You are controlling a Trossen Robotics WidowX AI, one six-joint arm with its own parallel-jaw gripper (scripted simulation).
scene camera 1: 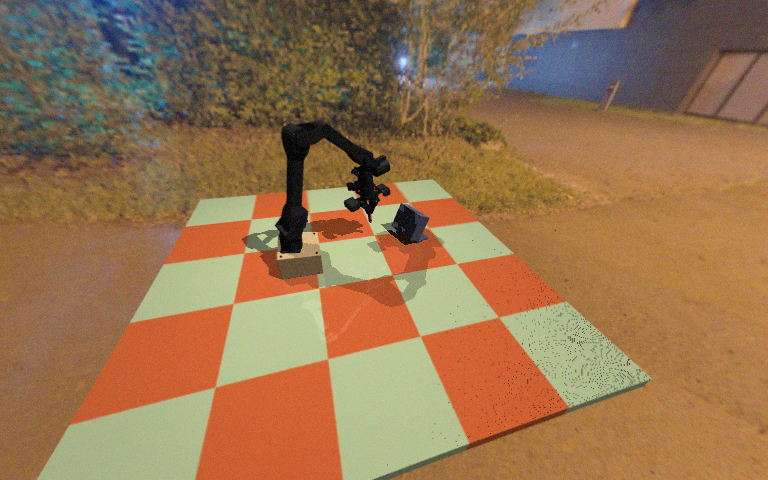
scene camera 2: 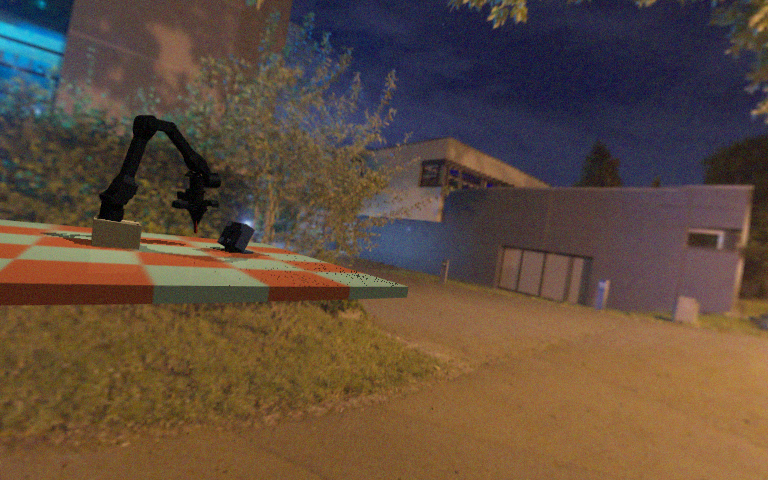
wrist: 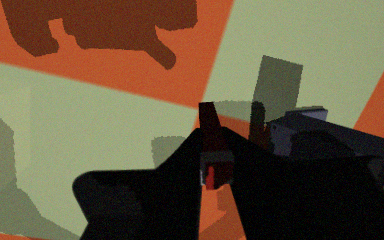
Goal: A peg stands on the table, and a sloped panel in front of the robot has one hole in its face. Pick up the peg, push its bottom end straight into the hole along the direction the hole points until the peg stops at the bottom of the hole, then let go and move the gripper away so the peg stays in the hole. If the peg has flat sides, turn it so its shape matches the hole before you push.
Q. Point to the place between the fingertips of my gripper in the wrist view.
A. At 210, 133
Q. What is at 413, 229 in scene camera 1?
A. A sloped panel.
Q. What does my gripper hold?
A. A peg.
